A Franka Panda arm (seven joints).
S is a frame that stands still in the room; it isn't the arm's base.
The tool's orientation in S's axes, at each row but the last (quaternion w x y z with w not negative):
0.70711, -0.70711, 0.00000, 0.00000
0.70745, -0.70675, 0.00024, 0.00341
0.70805, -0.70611, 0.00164, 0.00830
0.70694, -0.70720, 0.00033, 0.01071
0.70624, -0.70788, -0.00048, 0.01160
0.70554, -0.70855, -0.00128, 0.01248
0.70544, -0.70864, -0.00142, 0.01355
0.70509, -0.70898, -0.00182, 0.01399
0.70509, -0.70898, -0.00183, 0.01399
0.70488, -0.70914, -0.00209, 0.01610
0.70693, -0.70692, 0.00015, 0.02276
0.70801, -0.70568, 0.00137, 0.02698
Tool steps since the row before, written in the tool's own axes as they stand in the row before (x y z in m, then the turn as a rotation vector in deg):
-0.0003, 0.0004, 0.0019, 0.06, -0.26, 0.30
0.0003, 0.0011, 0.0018, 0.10, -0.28, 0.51
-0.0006, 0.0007, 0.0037, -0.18, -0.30, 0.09
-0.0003, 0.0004, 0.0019, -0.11, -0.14, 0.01
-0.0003, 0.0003, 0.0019, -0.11, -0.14, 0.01
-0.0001, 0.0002, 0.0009, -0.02, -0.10, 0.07
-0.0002, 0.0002, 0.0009, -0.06, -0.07, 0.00
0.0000, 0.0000, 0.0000, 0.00, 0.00, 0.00
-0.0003, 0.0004, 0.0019, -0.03, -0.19, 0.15
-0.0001, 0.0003, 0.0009, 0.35, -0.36, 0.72
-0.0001, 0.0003, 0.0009, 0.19, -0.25, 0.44
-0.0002, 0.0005, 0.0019, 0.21, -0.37, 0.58
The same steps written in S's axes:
-0.0003, 0.0019, -0.0004, 0.06, 0.30, 0.26
0.0003, 0.0018, -0.0011, 0.10, 0.51, 0.28
-0.0006, 0.0037, -0.0007, -0.18, 0.09, 0.30
-0.0003, 0.0019, -0.0004, -0.11, 0.01, 0.14
-0.0003, 0.0019, -0.0003, -0.11, 0.01, 0.14
-0.0001, 0.0009, -0.0002, -0.02, 0.07, 0.10
-0.0002, 0.0009, -0.0002, -0.06, 0.00, 0.07
0.0000, 0.0000, 0.0000, 0.00, 0.00, 0.00
-0.0003, 0.0019, -0.0004, -0.03, 0.15, 0.19
-0.0001, 0.0009, -0.0003, 0.34, 0.73, 0.35
-0.0001, 0.0009, -0.0003, 0.18, 0.45, 0.24
-0.0003, 0.0019, -0.0005, 0.20, 0.59, 0.36

